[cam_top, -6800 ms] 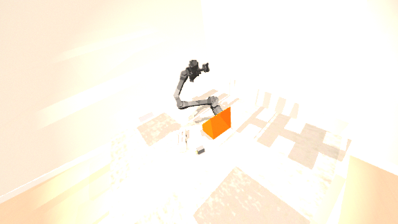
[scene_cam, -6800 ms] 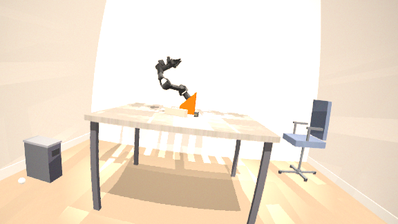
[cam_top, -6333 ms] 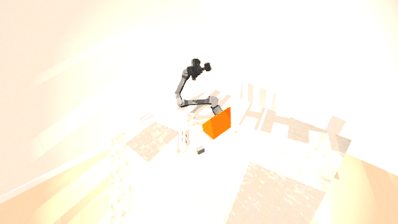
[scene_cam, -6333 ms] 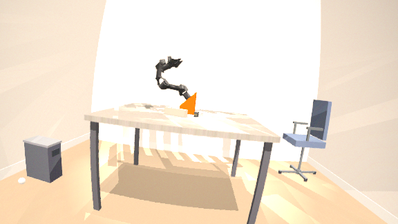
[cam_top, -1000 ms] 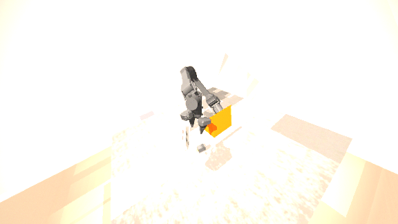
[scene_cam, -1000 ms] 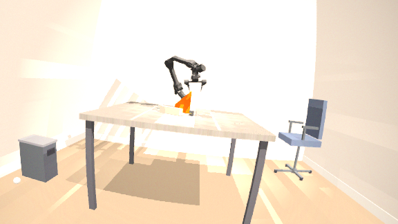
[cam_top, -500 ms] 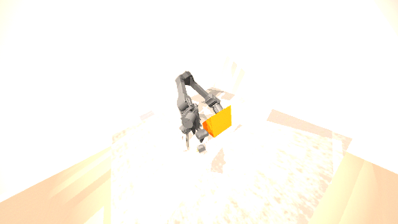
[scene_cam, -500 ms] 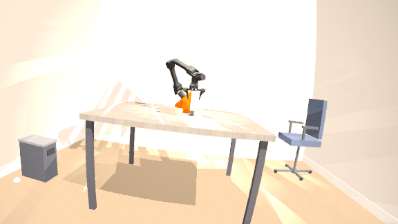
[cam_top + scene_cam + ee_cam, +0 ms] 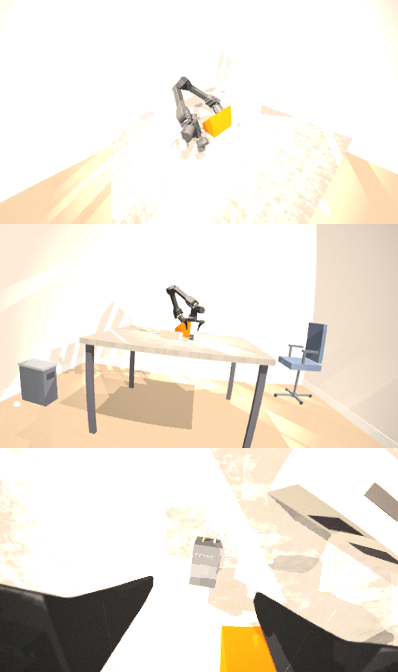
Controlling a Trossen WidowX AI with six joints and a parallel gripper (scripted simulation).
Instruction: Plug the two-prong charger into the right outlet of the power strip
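Now: gripper tip 5 cm above the grey charger and 2 cm short of it.
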